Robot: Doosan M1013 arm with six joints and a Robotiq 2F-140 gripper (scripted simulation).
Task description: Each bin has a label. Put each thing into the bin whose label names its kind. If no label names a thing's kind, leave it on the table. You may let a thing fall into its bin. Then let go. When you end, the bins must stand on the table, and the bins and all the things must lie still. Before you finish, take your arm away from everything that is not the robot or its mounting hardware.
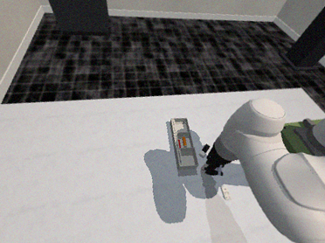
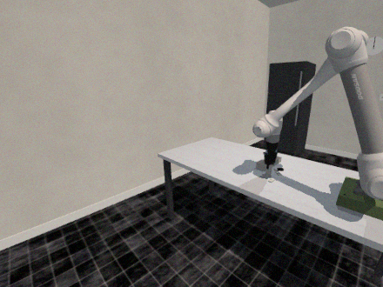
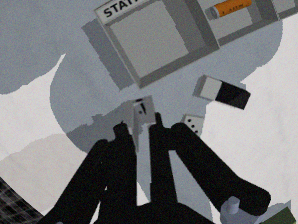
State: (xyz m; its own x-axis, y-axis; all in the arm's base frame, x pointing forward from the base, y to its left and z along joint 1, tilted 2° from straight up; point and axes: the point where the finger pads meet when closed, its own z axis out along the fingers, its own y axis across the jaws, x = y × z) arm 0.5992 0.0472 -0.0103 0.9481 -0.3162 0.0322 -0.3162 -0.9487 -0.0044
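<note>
The grey piece is 30 mm below my hand. Round my hand: orange battery 60 mm ahead, 150 mm to the right, 20 mm below; then small black piece 30 mm behind, 90 mm to the right, 30 mm below; then grey bin tray 70 mm ahead, 150 mm to the right, 10 mm below.
</note>
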